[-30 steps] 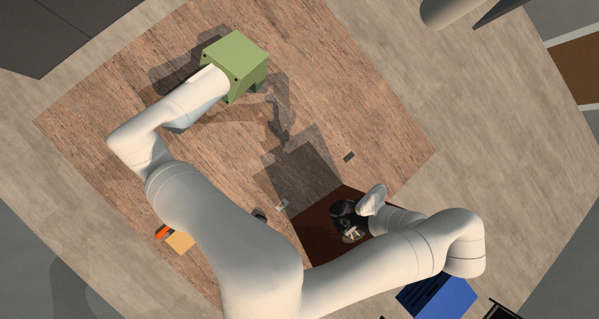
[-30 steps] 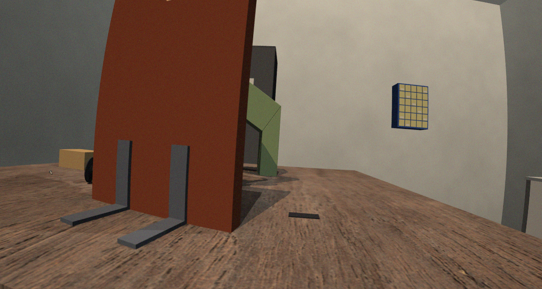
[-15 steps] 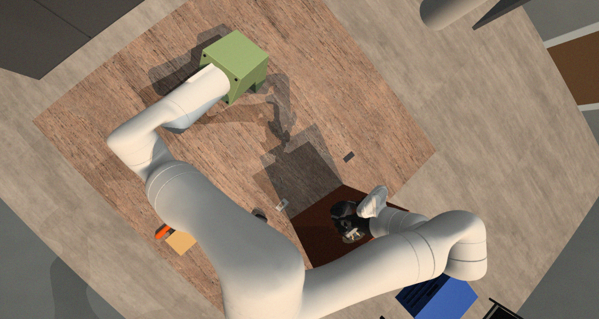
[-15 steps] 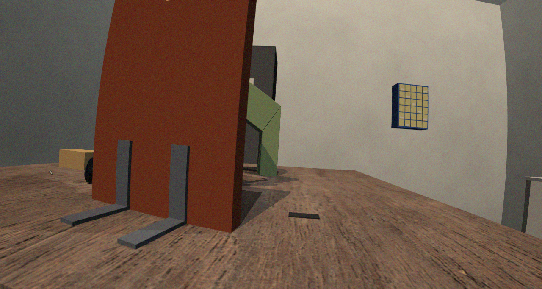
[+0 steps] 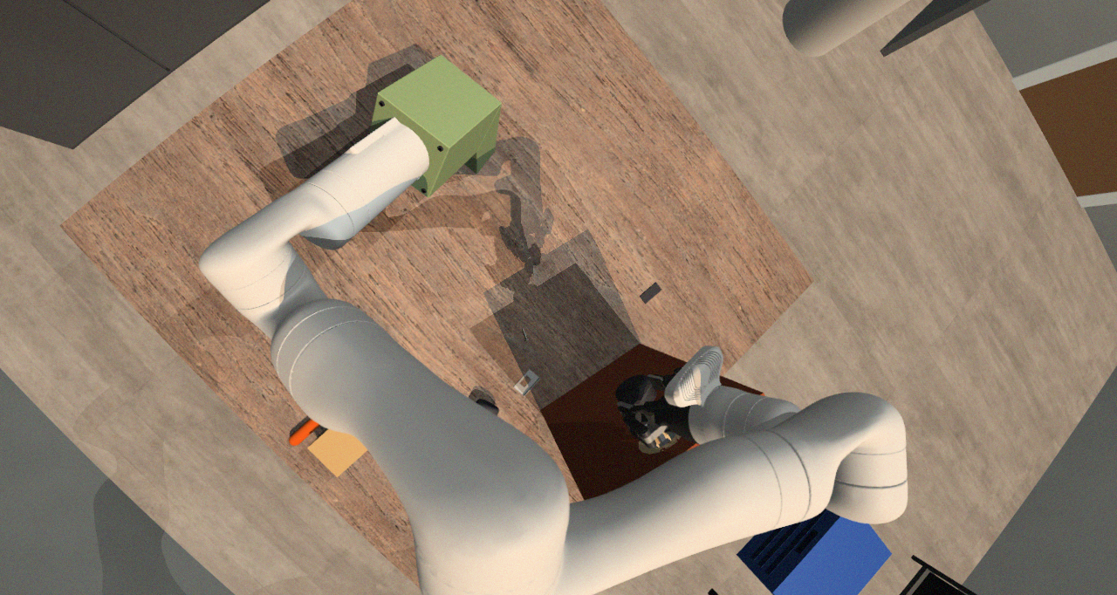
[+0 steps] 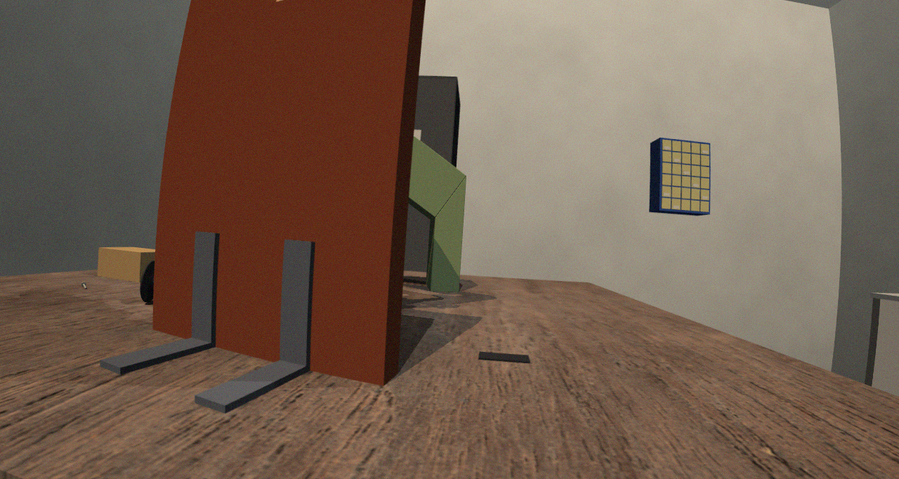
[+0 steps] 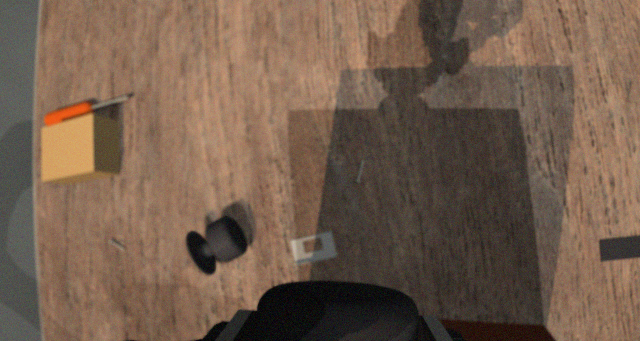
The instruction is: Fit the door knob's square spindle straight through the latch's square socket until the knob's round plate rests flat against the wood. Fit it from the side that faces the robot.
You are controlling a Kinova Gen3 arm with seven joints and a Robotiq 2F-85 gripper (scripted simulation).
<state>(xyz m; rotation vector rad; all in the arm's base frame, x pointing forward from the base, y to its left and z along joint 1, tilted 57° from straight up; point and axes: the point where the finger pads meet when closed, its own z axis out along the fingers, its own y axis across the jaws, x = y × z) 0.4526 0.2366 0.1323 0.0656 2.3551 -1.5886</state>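
Right now my hand is 100 mm short of the latch socket, 20 mm to the left of it and 10 mm above it. Round my hand: tan box (520 mm to the right, 390 mm below, 200 mm behind); then dark flat strip (420 mm below, 240 mm to the left, 20 mm ahead).
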